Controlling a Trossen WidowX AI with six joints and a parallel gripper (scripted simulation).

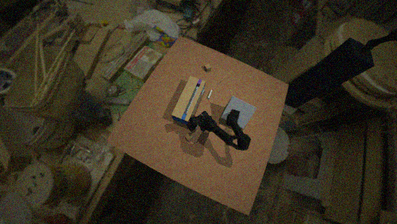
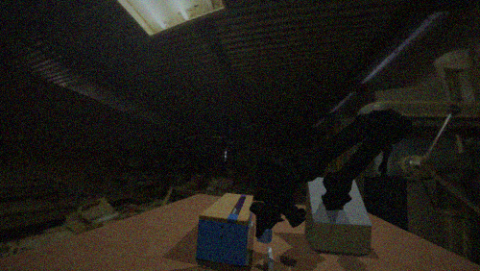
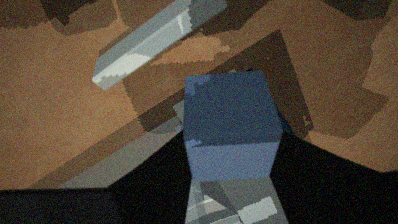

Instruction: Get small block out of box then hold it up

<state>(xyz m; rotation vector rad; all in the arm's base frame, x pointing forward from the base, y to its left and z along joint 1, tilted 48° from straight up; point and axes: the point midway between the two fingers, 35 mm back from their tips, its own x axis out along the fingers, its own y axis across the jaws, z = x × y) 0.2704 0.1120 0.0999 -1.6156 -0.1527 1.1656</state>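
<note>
My gripper tip is 10 mm to the right of the small blue block, 10 mm below it and 10 mm past it. From my gripper tip the other things lie so: box: 160 mm to the right, 70 mm ahead, 20 mm below.
</note>
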